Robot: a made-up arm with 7 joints.
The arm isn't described. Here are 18 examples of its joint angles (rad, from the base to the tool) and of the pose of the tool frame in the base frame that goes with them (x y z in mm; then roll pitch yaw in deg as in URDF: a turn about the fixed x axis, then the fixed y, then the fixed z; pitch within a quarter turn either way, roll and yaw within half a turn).
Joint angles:
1: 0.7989 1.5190 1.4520 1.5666 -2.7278 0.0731 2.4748
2: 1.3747 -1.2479 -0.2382 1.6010 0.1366 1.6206 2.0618
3: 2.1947 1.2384 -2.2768 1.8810 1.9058 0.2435 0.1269
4: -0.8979 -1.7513 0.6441 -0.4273 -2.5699 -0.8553 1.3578
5: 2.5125 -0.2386 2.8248 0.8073 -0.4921 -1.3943 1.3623
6: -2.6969 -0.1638 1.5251 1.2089 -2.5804 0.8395 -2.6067
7: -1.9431 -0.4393 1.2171 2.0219 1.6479 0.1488 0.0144
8: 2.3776 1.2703 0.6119 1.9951 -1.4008 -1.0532 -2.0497
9: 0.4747 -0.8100 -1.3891 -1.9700 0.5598 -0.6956 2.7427
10: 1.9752 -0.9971 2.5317 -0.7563 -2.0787 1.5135 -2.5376
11: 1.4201 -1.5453 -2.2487 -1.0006 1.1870 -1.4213 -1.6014
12: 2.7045 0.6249 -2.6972 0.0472 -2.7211 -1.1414 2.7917
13: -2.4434 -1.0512 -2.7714 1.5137 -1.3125 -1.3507 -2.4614
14: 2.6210 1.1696 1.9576 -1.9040 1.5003 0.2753 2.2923
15: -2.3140 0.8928 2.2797 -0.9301 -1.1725 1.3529 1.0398
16: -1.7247 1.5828 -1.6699 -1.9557 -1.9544 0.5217 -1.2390
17: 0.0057 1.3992 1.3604 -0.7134 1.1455 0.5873 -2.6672
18: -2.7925 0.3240 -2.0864 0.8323 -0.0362 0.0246 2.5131
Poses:
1: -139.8 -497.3 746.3 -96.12 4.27 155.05
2: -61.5 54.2 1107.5 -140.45 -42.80 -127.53
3: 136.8 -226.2 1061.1 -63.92 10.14 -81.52
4: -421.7 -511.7 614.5 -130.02 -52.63 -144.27
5: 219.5 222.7 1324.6 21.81 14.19 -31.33
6: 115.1 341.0 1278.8 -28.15 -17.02 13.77
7: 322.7 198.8 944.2 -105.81 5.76 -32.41
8: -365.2 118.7 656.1 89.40 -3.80 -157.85
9: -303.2 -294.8 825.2 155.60 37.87 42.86
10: 78.4 263.3 1289.4 63.35 -34.87 -57.15
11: -435.1 385.2 946.7 -115.36 32.96 113.90
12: -278.8 -146.1 1398.5 31.73 21.72 -3.38
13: 138.7 -368.9 741.0 90.63 -63.41 -38.08
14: -21.4 -384.2 776.0 80.33 68.89 27.65
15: -434.9 395.6 990.8 -150.90 -56.12 65.07
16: 377.9 239.1 833.8 -69.48 -19.16 -103.18
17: 561.9 185.4 1038.0 -3.42 28.99 14.55
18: -163.9 -203.0 1362.9 -39.02 -41.13 149.33
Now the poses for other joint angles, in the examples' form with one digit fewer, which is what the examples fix.
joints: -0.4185 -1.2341 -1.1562 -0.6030 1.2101 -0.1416 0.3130
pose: -482 -488 951 114.0 -42.1 -63.6
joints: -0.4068 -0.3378 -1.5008 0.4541 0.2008 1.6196 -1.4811
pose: -178 144 1284 104.5 48.9 176.4
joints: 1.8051 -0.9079 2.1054 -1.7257 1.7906 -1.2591 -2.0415
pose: 189 -9 1205 -9.9 -45.7 76.6
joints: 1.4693 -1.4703 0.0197 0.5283 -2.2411 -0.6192 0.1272
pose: -167 571 1133 -41.3 -24.5 49.4
